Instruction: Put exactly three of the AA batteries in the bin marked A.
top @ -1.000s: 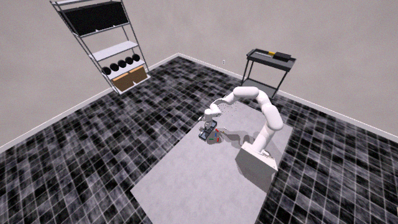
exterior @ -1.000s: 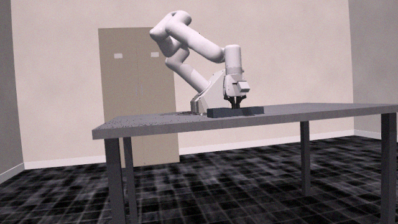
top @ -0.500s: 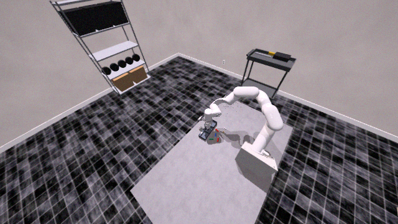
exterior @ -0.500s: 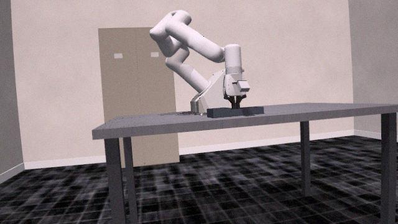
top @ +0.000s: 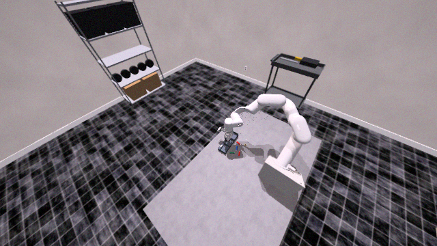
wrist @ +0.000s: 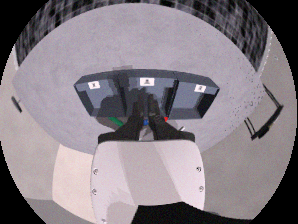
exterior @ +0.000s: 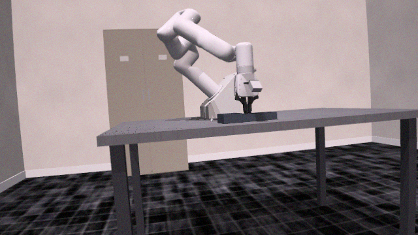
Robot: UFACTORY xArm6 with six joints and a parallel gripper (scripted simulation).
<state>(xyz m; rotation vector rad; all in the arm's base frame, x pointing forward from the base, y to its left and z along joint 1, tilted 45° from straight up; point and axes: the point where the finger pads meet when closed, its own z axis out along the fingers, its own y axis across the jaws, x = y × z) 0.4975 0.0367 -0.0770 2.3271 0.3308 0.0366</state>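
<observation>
Now: the dark two-compartment bin 4 cm below my hand. From my hand the other things lie so: green AA battery: 11 cm behind, 6 cm to the left, 5 cm below; then red battery: 8 cm behind, 7 cm to the right, 5 cm below; then blue AA battery: 11 cm behind, 1 cm to the right, 5 cm below.
</observation>
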